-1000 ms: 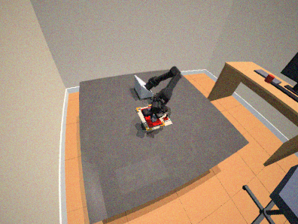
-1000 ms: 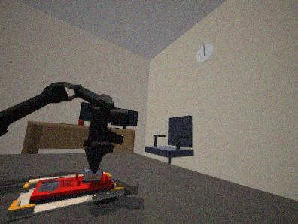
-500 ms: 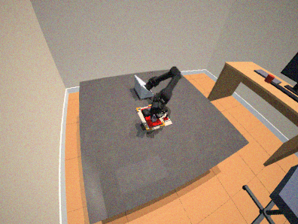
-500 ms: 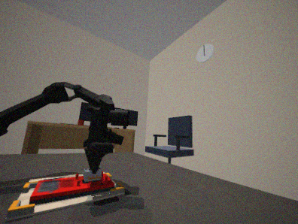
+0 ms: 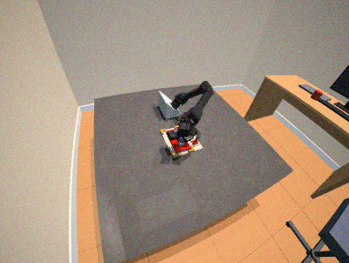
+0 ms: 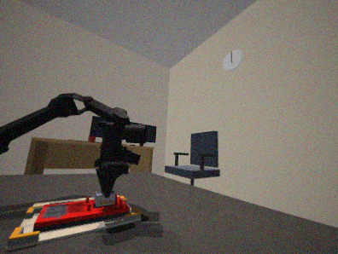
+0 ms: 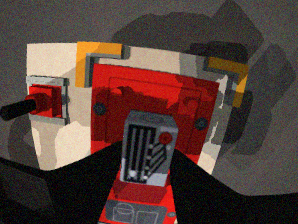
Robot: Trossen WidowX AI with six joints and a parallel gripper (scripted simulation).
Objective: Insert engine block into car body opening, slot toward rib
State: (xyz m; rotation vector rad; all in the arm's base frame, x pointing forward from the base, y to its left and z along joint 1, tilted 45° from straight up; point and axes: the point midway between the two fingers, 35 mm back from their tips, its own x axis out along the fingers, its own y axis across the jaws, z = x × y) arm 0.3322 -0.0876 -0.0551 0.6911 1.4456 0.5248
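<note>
The grey engine block lies 10 mm below my gripper tip. From my gripper tip the other things lie so: cream base plate 40 mm below, 40 mm behind, 20 mm to the left.
</note>
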